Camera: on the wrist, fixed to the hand. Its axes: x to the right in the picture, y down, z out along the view.
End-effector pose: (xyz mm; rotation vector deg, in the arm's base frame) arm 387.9 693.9 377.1 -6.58 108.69 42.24
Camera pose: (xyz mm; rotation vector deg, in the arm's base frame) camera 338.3 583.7 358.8 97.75 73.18 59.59
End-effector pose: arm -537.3 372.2 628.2 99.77 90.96 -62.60
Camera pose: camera -593.3 468.2 678.9 108.40 -23.38 -54.54
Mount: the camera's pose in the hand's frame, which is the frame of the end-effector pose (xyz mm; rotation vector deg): 10.7 -77.0 -94.3 25.54 -33.50 83.39
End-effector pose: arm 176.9 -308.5 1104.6 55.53 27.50 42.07
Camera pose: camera 147.8 -275.2 990.7 107.14 -42.64 89.82
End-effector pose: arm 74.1 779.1 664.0 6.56 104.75 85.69
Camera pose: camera 39.7 684.8 594.3 125.74 83.23 85.70
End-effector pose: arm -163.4 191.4 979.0 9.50 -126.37 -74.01
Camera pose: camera -135.5 75.0 954.1 -86.35 -119.20 0.39
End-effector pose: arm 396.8 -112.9 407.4 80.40 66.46 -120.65
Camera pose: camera 396.2 9.1 415.2 59.12 -31.13 -80.01
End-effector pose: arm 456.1 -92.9 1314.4 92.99 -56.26 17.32
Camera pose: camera 547.2 -13.1 1297.9 60.67 -149.14 62.96
